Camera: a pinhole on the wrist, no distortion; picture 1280 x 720 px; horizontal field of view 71.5 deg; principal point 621.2 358.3 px. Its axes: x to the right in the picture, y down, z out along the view. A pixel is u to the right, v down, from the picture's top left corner.
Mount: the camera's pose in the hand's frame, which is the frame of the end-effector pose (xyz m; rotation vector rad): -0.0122 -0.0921 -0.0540 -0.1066 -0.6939 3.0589
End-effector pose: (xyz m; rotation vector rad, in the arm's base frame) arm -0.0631 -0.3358 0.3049 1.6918 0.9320 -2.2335
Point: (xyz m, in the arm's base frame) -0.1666 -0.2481 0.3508
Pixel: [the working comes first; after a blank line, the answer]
In the camera's frame: -0.0302 0.0011 0.1015

356.6 368.2
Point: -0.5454 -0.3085 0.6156
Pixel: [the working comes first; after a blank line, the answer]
In the camera's frame: 0.0710 0.0521 0.5536

735.3 442.0
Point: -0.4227 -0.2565 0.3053
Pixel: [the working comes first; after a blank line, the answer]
In the camera's frame: -0.1700 0.0099 0.3208

150.2 385.6
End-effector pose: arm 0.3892 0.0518 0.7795 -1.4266 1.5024 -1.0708
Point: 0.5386 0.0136 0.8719
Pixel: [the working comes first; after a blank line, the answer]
In the camera's frame: -0.0541 -0.0302 0.1660

331.5 196.7
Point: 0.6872 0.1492 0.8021
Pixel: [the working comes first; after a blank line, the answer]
In the camera's frame: 0.0802 -0.1149 0.3078

852.9 26.4
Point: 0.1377 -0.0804 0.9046
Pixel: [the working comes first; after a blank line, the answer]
In the camera's frame: -0.1441 0.0444 -0.2302

behind the camera
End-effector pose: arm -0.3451 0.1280 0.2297 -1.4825 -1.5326 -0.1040
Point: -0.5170 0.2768 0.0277
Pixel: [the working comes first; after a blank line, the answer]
In the camera's frame: 0.0271 -0.2419 0.2771

outside the picture
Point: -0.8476 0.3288 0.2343
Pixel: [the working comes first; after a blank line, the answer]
In the camera's frame: -0.0921 0.0410 0.5230

464.7 428.0
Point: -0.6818 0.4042 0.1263
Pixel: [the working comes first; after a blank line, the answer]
In the camera's frame: -0.1066 -0.1546 0.4433

407.4 48.2
